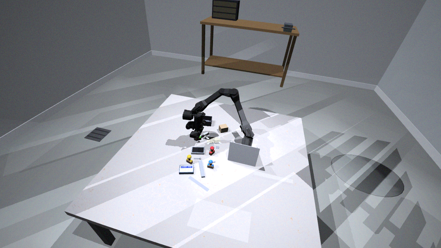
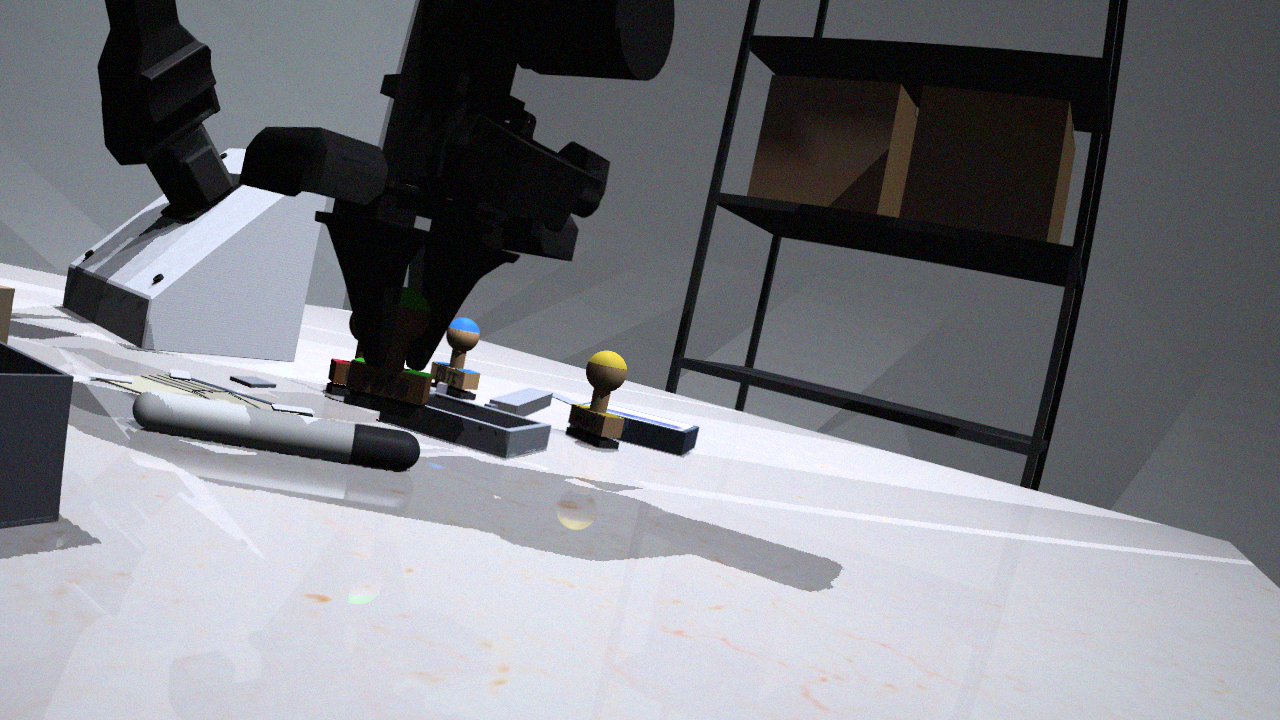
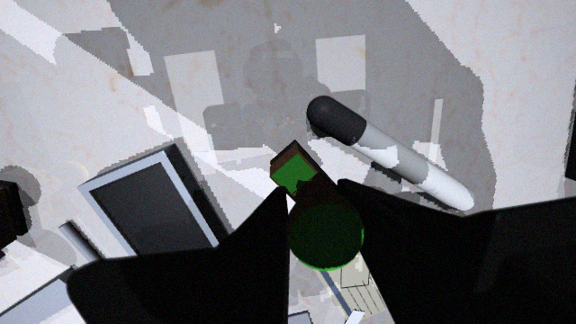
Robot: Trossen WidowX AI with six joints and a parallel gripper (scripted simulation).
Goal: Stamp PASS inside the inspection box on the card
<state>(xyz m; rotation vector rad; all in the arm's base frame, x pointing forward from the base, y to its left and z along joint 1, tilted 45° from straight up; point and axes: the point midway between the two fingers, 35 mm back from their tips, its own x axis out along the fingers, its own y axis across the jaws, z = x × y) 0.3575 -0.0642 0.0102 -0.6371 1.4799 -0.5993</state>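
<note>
Now: the ink pad 90 mm to the left of my gripper tip, 40 mm below it and 30 mm behind it. Also, from my gripper tip: cream card: 110 mm behind, 50 mm to the right, 50 mm below; then red stamp: 130 mm behind, 80 mm to the left, 20 mm below; then green stamp: right at my gripper tip.
</note>
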